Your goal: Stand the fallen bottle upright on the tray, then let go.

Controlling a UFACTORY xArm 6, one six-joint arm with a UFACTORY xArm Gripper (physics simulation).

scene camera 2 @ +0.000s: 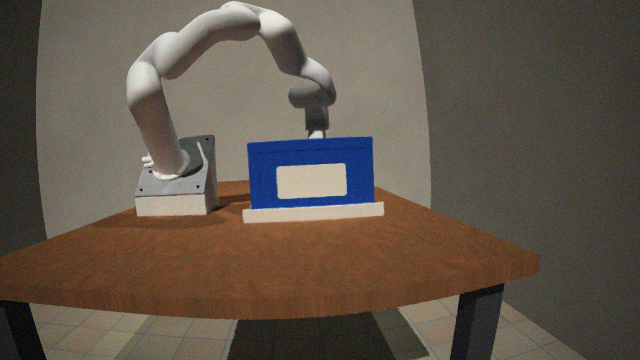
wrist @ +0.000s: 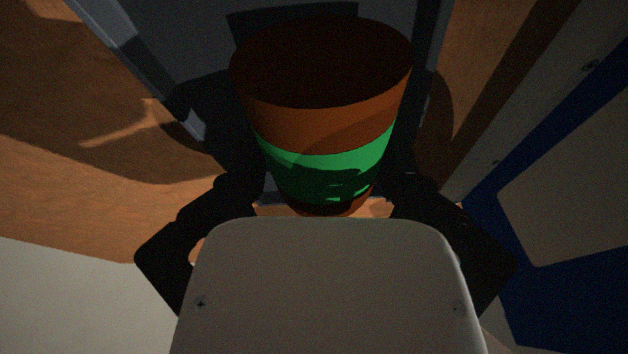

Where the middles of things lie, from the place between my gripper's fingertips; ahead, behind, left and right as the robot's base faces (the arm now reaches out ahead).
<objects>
Right now the brown bottle [wrist: 321,93] is 2 cm behind my hand and 1 cm above it.
</objects>
